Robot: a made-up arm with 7 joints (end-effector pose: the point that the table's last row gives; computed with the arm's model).
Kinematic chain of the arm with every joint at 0, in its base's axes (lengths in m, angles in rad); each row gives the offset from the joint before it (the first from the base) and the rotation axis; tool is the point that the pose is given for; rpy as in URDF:
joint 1: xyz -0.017 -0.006 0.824 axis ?
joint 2: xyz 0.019 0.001 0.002 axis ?
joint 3: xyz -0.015 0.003 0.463 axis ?
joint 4: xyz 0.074 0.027 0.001 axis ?
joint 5: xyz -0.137 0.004 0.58 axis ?
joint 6: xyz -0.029 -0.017 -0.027 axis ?
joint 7: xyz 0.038 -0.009 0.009 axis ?
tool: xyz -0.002 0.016 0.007 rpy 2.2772 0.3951 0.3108
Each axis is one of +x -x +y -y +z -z.
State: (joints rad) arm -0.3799 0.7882 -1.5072 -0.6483 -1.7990 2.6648 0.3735
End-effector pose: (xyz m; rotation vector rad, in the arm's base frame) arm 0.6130 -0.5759 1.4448 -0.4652 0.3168 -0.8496
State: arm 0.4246 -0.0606 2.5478 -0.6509 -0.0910 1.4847 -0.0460
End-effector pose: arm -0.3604 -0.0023 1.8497 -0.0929 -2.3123 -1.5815
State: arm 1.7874 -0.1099 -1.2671 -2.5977 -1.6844 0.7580 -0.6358
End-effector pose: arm 0.3897 0.2875 0.8882 -0.3430 1.1759 -1.2046
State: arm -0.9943 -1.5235 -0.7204 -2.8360 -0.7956 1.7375 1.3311
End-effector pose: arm -0.1711 -0.2128 1.1717 1.4204 -2.4756 -0.8764
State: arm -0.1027 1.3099 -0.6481 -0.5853 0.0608 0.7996 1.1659
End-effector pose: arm 1.0449 -0.2767 0.8790 0.9569 -0.9087 -1.7941
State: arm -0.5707 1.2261 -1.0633 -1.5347 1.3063 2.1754 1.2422
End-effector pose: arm 0.2488 -0.8780 0.7863 -0.5857 2.6159 0.9880
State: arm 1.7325 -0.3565 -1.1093 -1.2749 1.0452 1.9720 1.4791
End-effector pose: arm 0.5334 0.0356 1.6349 -2.1321 -0.2190 0.9995
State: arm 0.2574 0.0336 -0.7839 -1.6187 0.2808 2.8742 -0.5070
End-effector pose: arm 0.5496 -0.3097 1.4406 1.5948 -0.3661 0.6890
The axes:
joint 1: +z
joint 2: +y
joint 3: +z
joint 4: -y
joint 5: +z
joint 6: -y
joint 7: -z

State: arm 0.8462 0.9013 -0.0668 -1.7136 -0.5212 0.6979 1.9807
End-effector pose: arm 0.5754 0.6053 0.6261 0.2459 -0.6414 -0.5241
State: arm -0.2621 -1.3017 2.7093 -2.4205 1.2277 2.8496 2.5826
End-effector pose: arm -0.1732 0.3253 0.4028 2.3719 -1.1904 -0.1489
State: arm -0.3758 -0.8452 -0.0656 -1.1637 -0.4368 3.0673 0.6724
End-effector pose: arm -0.3048 0.1336 1.7593 0.6219 -1.2475 1.9804
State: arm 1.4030 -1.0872 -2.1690 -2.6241 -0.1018 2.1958 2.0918
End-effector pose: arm 0.3995 -0.2612 0.5713 -0.9405 0.9867 2.5048
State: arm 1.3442 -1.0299 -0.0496 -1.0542 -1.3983 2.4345 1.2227
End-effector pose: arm -0.2127 -0.4750 1.6983 -1.7460 1.1605 -1.8928
